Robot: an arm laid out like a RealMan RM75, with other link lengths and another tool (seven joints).
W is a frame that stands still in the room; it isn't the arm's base.
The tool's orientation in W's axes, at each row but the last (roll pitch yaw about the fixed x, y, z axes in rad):
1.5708 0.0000 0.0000
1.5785 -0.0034 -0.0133
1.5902 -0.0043 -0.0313
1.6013 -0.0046 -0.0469
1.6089 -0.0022 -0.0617
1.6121 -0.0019 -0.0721
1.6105 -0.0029 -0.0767
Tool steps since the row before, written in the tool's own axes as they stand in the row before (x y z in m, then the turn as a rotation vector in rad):
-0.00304 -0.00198 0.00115 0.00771 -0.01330 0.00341
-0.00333 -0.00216 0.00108 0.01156 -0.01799 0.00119
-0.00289 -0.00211 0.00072 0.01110 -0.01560 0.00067
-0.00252 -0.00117 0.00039 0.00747 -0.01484 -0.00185
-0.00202 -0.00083 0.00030 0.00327 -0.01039 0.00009
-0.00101 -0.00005 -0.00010 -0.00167 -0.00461 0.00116
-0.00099 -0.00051 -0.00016 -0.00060 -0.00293 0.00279
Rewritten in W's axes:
-0.00304 -0.00115 -0.00198 0.00771 -0.00341 -0.01330
-0.00334 -0.00102 -0.00218 0.01161 -0.00121 -0.01796
-0.00290 -0.00059 -0.00214 0.01115 -0.00072 -0.01556
-0.00253 -0.00024 -0.00119 0.00764 0.00195 -0.01474
-0.00203 -0.00014 -0.00085 0.00331 0.00010 -0.01038
-0.00100 0.00017 -0.00005 -0.00173 -0.00085 -0.00466
-0.00097 0.00026 -0.00051 -0.00079 -0.00262 -0.00304

